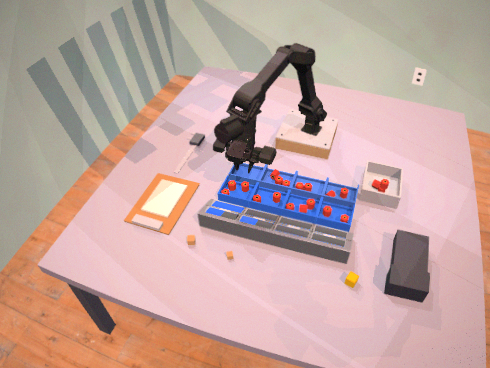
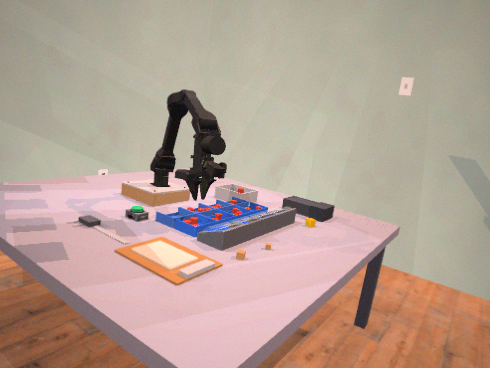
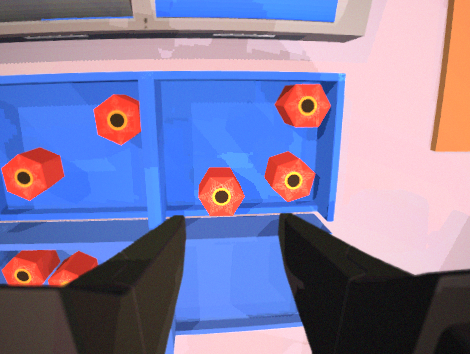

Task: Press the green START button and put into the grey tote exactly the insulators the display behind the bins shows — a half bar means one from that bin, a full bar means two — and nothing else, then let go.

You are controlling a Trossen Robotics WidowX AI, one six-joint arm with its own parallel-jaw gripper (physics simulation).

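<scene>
The blue bins (image 1: 266, 194) (image 2: 172, 220) (image 3: 152, 125) form two rows of four. Three red insulators, one of them (image 3: 221, 196), stand in the end front bin near the gripper; the bin behind it is empty. My gripper (image 1: 244, 169) (image 2: 199, 198) (image 3: 232, 225) is partly open, with nothing between its fingers, above that empty bin. The grey display (image 1: 275, 238) (image 2: 250, 233) (image 3: 350, 27) shows a long and a short blue bar in its first window and a short bar in its second. The grey tote (image 1: 380, 198) (image 2: 225, 194) holds red insulators, at least two. The green START button (image 2: 137, 209) stands beside the bins.
An orange clipboard (image 1: 134, 214) (image 2: 127, 249) (image 3: 450, 100) lies left of the bins. A dark block (image 1: 409, 262) (image 2: 307, 207) stands at the right. A yellow cube (image 1: 351, 279) (image 2: 310, 223) and two small orange cubes (image 1: 191, 240) (image 2: 241, 255) lie beyond the display.
</scene>
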